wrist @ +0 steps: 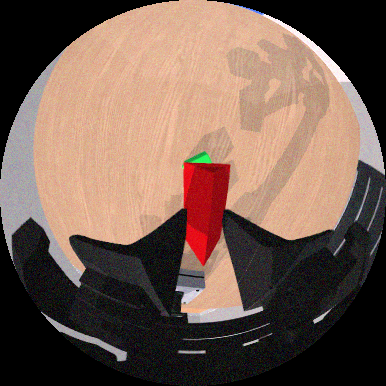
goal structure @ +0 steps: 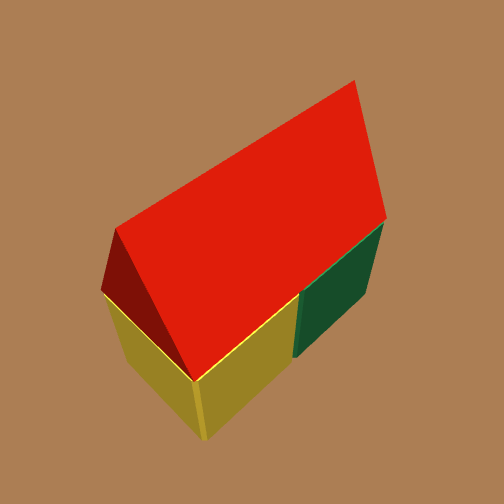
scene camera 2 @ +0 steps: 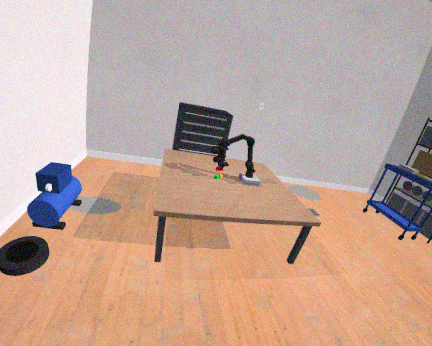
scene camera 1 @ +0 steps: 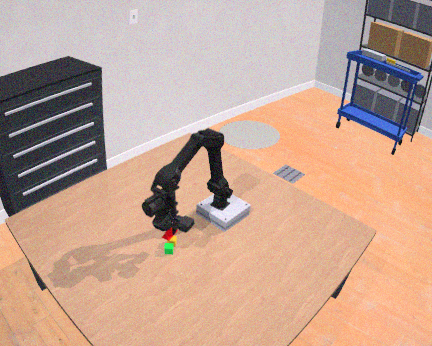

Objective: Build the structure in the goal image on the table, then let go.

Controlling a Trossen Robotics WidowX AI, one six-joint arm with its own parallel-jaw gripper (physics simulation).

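Seen in the pictures: gripper, fingertip midpoint: (wrist: 204, 213) (scene camera 2: 219, 169) (scene camera 1: 170, 232); arm's base at its link origin: (scene camera 2: 248, 176) (scene camera 1: 220, 204).
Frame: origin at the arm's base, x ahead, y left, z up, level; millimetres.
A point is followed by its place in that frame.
My gripper (wrist: 204, 213) @[x 312, y -20, z 36 mm] is shut on a red block (scene camera 1: 168, 234) @[x 337, y -9, z 50 mm] (scene camera 2: 219, 169) @[x 322, y -6, z 42 mm] (wrist: 204, 200) @[x 335, y -13, z 60 mm], long and with a pointed end in the wrist view. The block is held above the table, over or close to the two cubes. A green cube (scene camera 1: 169, 249) @[x 339, y -4, z -27 mm] (scene camera 2: 216, 176) @[x 336, y -5, z -30 mm] (wrist: 202, 158) @[x 345, y -16, z -23 mm] sits on the table. A yellow cube (scene camera 1: 173, 240) @[x 292, y -22, z -22 mm] (scene camera 2: 221, 176) @[x 279, y -19, z -33 mm] stands right beside it, on the side toward the arm's base in scene camera 1. In the wrist view the red block hides most of the green cube, and the yellow cube does not show.
The wooden table (scene camera 1: 280, 260) @[x 93, y 367, z -56 mm] (scene camera 2: 200, 200) @[x 581, y 392, z -55 mm] (wrist: 110, 110) @[x 406, y 135, z -56 mm] carries the arm's pale base plate (scene camera 1: 225, 217) @[x 59, y 68, z -1 mm] (scene camera 2: 250, 181) @[x 24, y 95, z -12 mm], behind and to the right of the cubes in scene camera 1. A dark drawer cabinet (scene camera 1: 55, 130) (scene camera 2: 202, 131) stands beyond the table. A blue cart (scene camera 1: 370, 124) stands on the floor.
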